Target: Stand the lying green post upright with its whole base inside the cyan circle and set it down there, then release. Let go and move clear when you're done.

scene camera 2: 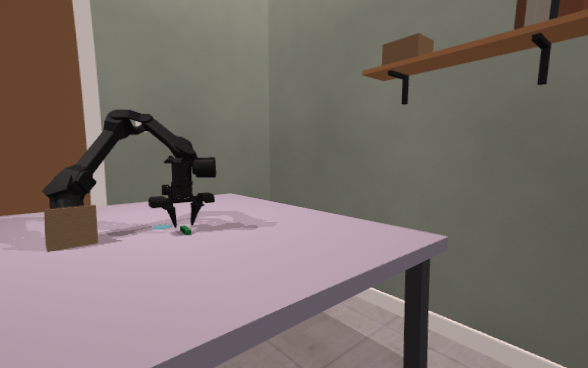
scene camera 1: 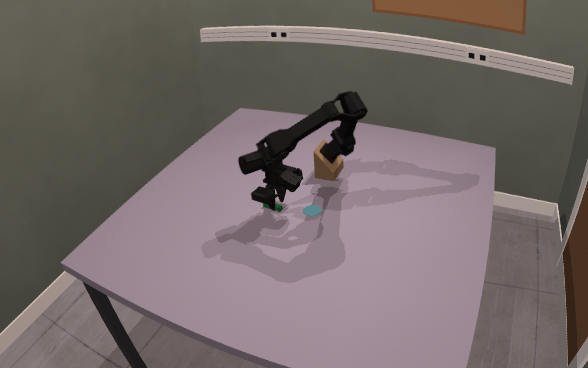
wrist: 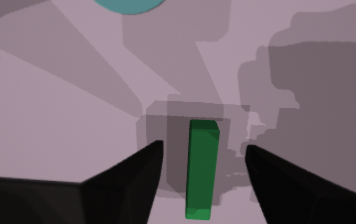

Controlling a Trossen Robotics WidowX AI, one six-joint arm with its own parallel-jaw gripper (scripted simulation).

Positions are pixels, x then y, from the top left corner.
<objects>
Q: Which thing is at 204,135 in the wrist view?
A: A green post.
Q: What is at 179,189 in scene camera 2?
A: My gripper.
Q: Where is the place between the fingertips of my gripper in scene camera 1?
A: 277,205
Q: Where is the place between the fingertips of my gripper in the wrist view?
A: At 204,149
</objects>
